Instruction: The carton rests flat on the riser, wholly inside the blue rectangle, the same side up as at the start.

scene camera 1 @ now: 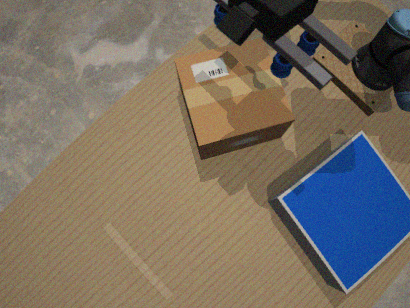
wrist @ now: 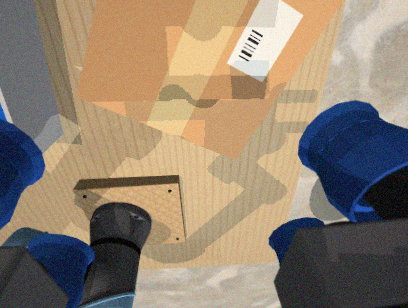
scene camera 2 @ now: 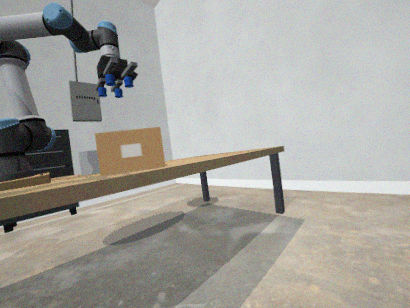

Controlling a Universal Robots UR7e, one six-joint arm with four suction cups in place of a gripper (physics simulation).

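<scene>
The brown carton point(scene camera 1: 210, 122) point(scene camera 2: 110, 155) point(wrist: 130, 50) rests flat on the table, with a tape strip and a white barcode label on top. It stands beside the riser point(scene camera 1: 309, 245) point(wrist: 25, 60), apart from it. The riser's top bears the blue rectangle point(scene camera 1: 350, 215) with a white edge; a sliver of it shows in the wrist view. My gripper point(scene camera 1: 270, 30) point(scene camera 2: 115, 86) is open, with nothing on its blue suction cups. It hangs well above the table, near the carton's robot-side end. One cup is hidden in the first scene view.
The wooden table point(scene camera 1: 100, 200) point(scene camera 2: 225, 157) point(wrist: 240, 245) has its edge close behind the carton. The arm's base plate point(scene camera 1: 345, 87) point(wrist: 160, 210) lies near the carton. A grey wall box point(scene camera 2: 85, 102) and a dark cabinet point(scene camera 2: 60, 150) stand in the background.
</scene>
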